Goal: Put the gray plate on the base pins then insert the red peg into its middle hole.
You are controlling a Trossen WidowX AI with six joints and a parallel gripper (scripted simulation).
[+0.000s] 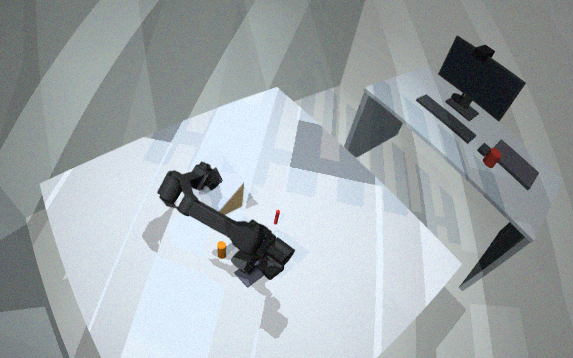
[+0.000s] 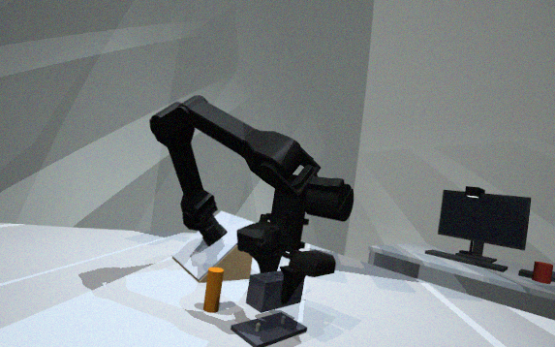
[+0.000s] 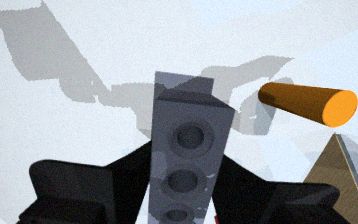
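Right now my gripper tip is 140 mm past the red peg, 160 mm to the right of it and 20 mm above it. Round my gripper tip: orange cylinder: 100 mm behind, 80 mm to the right, 20 mm below; gray plate: 30 mm above.
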